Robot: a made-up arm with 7 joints.
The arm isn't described. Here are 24 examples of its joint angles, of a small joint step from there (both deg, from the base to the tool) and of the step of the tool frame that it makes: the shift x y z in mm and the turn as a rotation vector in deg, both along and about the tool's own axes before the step.
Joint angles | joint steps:
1: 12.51 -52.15 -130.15 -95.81 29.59 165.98 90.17 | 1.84 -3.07 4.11 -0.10 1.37 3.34 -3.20
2: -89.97 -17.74 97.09 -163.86 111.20 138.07 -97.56 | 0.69 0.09 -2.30 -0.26 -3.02 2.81 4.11
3: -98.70 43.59 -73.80 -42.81 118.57 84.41 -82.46 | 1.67 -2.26 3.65 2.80 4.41 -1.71 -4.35
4: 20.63 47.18 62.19 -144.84 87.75 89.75 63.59 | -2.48 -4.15 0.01 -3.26 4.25 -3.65 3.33
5: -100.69 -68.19 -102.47 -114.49 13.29 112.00 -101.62 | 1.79 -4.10 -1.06 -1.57 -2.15 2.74 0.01
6: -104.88 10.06 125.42 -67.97 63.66 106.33 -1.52 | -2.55 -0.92 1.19 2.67 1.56 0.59 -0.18
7: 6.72 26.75 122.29 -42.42 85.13 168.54 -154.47 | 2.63 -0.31 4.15 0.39 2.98 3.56 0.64
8: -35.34 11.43 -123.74 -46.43 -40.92 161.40 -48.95 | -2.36 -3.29 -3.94 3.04 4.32 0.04 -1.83
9: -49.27 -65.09 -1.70 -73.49 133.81 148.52 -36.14 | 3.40 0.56 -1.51 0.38 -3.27 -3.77 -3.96
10: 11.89 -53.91 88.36 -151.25 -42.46 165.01 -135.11 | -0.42 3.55 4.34 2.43 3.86 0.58 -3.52
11: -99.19 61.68 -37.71 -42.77 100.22 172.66 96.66 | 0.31 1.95 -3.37 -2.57 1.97 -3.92 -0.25
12: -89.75 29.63 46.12 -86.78 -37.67 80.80 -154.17 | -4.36 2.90 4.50 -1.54 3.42 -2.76 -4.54
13: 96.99 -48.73 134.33 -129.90 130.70 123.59 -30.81 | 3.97 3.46 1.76 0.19 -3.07 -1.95 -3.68
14: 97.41 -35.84 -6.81 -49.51 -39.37 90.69 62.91 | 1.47 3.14 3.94 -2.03 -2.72 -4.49 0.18
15: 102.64 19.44 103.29 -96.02 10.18 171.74 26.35 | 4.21 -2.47 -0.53 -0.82 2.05 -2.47 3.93
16: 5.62 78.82 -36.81 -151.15 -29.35 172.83 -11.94 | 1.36 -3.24 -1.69 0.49 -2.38 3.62 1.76
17: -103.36 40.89 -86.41 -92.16 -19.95 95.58 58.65 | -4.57 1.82 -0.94 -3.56 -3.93 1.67 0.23
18: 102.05 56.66 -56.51 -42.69 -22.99 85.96 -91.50 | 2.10 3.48 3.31 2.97 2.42 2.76 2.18
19: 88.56 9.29 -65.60 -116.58 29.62 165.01 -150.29 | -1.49 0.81 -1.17 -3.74 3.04 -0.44 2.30
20: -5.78 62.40 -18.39 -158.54 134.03 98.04 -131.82 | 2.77 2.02 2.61 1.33 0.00 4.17 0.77
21: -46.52 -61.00 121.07 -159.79 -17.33 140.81 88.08 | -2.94 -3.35 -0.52 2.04 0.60 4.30 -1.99
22: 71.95 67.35 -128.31 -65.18 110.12 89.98 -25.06 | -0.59 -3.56 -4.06 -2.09 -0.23 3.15 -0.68
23: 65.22 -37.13 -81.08 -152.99 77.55 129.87 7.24 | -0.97 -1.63 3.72 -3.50 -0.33 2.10 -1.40
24: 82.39 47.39 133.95 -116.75 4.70 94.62 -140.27 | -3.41 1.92 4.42 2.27 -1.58 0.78 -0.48
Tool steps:
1: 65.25 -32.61 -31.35 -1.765 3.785 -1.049
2: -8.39 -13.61 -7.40 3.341 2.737 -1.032
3: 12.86 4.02 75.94 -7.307 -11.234 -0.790
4: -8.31 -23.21 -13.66 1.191 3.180 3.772
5: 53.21 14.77 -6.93 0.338 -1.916 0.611
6: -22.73 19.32 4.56 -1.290 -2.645 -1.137
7: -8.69 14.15 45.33 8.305 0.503 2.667
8: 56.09 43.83 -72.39 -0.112 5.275 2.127
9: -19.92 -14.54 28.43 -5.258 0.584 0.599
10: -5.27 -34.48 -43.84 -0.657 4.119 -5.135
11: -14.41 -2.11 53.40 0.639 -2.991 -3.126
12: 30.00 5.05 6.42 -3.577 -4.420 -9.031
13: 46.41 66.63 -26.83 -9.756 6.492 0.713
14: 42.43 85.31 -23.11 -4.872 4.590 -5.378
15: 39.40 57.99 -34.07 1.236 6.126 3.034
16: -34.94 -35.59 -16.24 3.886 -4.273 -4.584
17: 81.79 4.21 63.46 4.038 2.424 -6.882
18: -91.64 -36.80 49.61 0.761 0.226 -8.107
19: 4.47 61.07 22.18 5.307 -1.594 6.170
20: 18.50 10.60 -1.62 -2.502 6.158 1.285
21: 6.83 0.36 30.22 -0.233 -0.923 1.614
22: -92.63 -55.20 -58.03 5.517 -5.650 -5.524
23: 39.48 -15.57 -17.38 -0.528 1.793 -3.026
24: -65.43 -34.44 12.16 -3.803 6.161 -0.248
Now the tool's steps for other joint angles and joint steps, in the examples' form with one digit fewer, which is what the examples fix.
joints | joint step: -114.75 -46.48 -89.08 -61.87 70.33 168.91 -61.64 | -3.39 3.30 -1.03 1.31 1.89 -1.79 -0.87
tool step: -45.1 -3.8 44.5 -3.22 -2.91 -2.10
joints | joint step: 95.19 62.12 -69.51 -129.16 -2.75 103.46 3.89 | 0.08 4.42 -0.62 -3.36 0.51 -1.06 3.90
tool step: 58.6 -1.5 23.6 5.23 7.34 1.58
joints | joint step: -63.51 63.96 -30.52 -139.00 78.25 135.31 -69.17 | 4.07 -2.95 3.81 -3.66 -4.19 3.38 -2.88
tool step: 5.2 65.1 21.4 -10.20 4.54 -5.17
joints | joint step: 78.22 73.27 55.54 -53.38 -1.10 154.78 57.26 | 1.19 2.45 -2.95 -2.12 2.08 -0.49 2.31
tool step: 60.6 -66.1 1.9 5.92 3.75 -2.12
